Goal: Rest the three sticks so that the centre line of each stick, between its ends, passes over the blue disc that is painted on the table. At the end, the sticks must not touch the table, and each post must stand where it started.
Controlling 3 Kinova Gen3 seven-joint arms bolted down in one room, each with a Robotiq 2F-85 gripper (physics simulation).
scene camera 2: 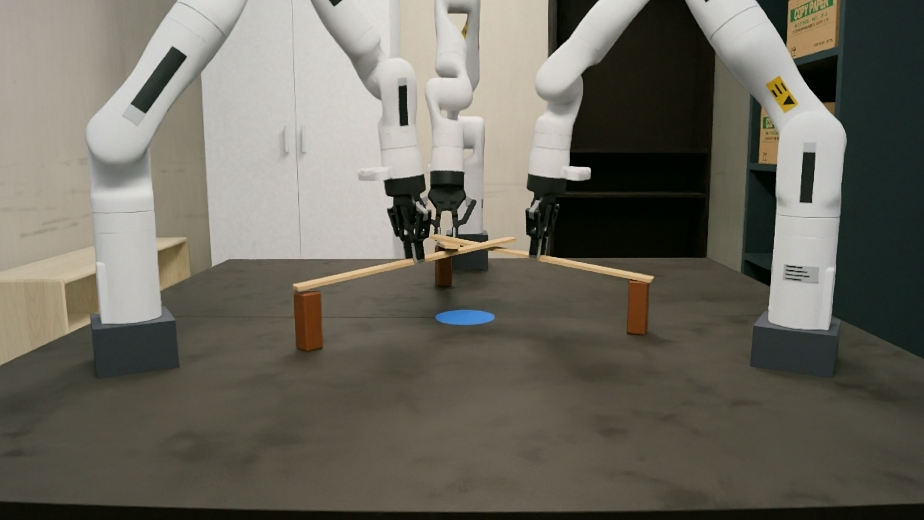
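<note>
One light wooden stick [355,272] slopes from the left post [308,321] up to the middle. Another stick [591,266] slopes from the right post [637,309] up to the middle, where the two cross in this view. What seems a foreshortened third stick [451,245] shows near the top of the back post [443,271]; its extent is unclear. The left-standing arm's gripper [418,257] is at the left stick and looks shut on it. The right-standing arm's gripper [536,253] looks shut on the right stick. The back arm's gripper [447,231] is above the crossing; its grip is unclear. The blue disc [464,316] lies lower in view.
The left arm's dark base block [135,349] and the right arm's base block [794,349] stand at the table's sides. The back arm's base [472,260] is behind the back post. The three grippers are close together over the table [465,420]. A white cabinet [252,129] stands behind.
</note>
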